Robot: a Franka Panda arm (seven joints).
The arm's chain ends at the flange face. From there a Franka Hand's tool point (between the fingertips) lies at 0.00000 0.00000 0.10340 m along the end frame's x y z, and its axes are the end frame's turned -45 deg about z.
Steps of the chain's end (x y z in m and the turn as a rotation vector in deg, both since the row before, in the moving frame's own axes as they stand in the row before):
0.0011 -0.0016 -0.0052 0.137 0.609 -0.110
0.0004 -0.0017 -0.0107 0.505 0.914 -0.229
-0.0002 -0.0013 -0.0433 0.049 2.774 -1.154
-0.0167 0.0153 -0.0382 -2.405 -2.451 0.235
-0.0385 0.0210 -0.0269 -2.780 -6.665 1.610
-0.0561 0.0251 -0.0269 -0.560 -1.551 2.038
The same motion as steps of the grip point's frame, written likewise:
0.0029 0.0002 -0.0052 -0.334 0.528 -0.110
0.0033 -0.0004 -0.0107 -0.289 1.003 -0.229
0.0044 0.0024 -0.0434 -1.927 1.996 -1.154
-0.0288 -0.0011 -0.0384 0.033 -3.434 0.235
-0.0540 -0.0175 -0.0277 2.747 -6.679 1.610
-0.0601 -0.0232 -0.0269 0.701 -1.493 2.038

